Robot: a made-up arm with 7 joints.
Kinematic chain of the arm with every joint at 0, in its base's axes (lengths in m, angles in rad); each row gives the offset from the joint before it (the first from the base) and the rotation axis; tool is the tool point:
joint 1: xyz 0 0 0.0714 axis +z
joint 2: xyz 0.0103 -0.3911 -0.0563 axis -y
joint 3: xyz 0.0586 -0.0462 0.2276 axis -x
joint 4: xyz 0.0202 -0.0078 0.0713 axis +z
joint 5: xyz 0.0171 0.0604 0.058 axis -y
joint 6: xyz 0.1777 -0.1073 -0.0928 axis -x
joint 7: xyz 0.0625 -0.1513 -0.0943 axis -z
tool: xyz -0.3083 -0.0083 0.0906
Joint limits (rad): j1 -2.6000..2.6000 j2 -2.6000..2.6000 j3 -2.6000..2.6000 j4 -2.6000..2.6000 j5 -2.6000..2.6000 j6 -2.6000..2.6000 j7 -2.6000..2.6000
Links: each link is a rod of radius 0.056 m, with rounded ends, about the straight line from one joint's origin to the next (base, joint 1, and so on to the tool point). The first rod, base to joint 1, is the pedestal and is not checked.
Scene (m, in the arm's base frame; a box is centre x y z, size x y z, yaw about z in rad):
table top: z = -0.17
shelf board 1: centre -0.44 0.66 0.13 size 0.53 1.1 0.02 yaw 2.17
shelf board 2: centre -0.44 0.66 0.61 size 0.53 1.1 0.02 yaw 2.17
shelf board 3: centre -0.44 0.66 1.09 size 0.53 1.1 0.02 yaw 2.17
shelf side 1: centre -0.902 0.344 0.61 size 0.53 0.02 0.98 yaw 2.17
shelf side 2: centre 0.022 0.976 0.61 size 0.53 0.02 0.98 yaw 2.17
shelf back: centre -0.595 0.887 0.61 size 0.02 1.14 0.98 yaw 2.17
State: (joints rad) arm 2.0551 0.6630 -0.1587 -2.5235 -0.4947 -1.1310 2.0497
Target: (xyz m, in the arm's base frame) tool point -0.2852 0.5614 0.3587
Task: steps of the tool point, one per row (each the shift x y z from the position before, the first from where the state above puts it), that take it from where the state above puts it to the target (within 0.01 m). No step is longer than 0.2 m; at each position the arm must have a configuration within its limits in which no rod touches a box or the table.
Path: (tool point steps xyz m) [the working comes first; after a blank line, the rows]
Joints at the target: 2.5484 -0.2273 -1.2735 -2.6000 -2.6000 -1.0584 2.6000
Straight joint move there: clear.

1: -0.1158 0.0844 -0.0534
2: -0.1482 0.0408 -0.0245
3: -0.1595 0.0093 0.0176
4: -0.1535 0.0015 0.0622
5: -0.1363 0.0206 0.0962
6: -0.1141 0.0612 0.1075
7: -0.0896 0.1102 0.0905
8: -0.0624 0.1522 0.0469

